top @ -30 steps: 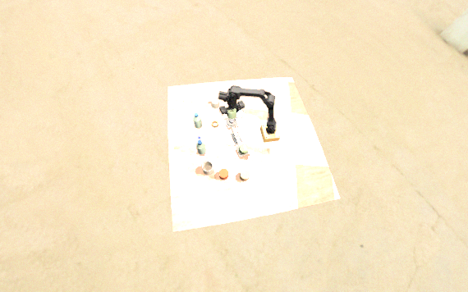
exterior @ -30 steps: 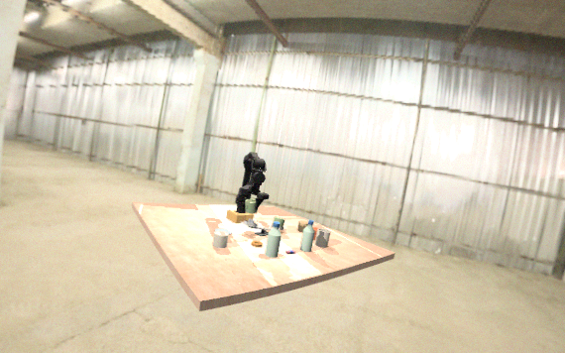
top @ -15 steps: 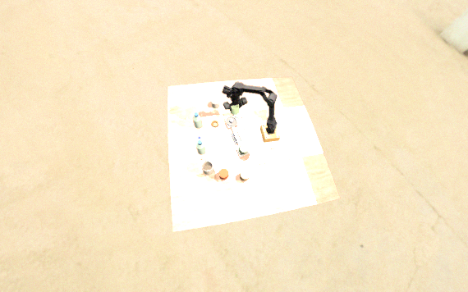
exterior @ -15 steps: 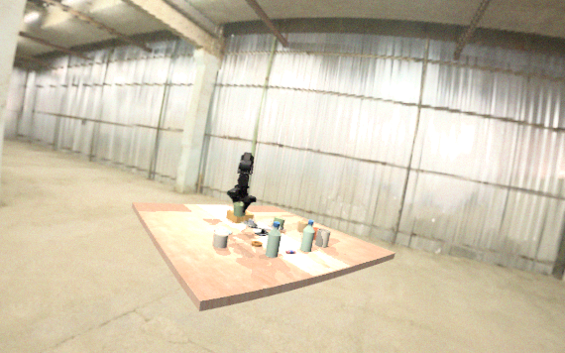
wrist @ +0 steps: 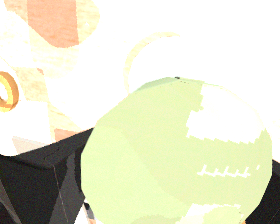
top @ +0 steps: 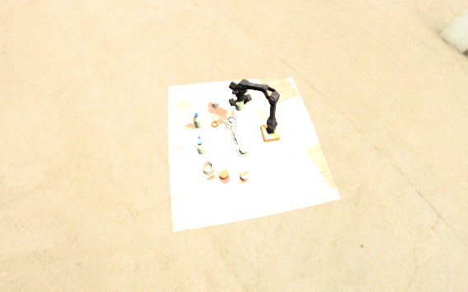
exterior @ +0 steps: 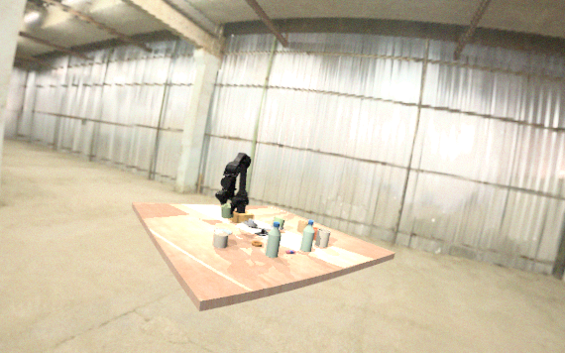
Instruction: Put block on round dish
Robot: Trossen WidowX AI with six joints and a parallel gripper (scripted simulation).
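The grey block is 90 mm ahead of my gripper tip, 110 mm to the left of it and 30 mm below it. The rest, counted from my gripper tip: balance beam: 80 mm ahead, 230 mm to the left, 80 mm below; then orange object: 270 mm ahead, 510 mm to the left, 80 mm below.
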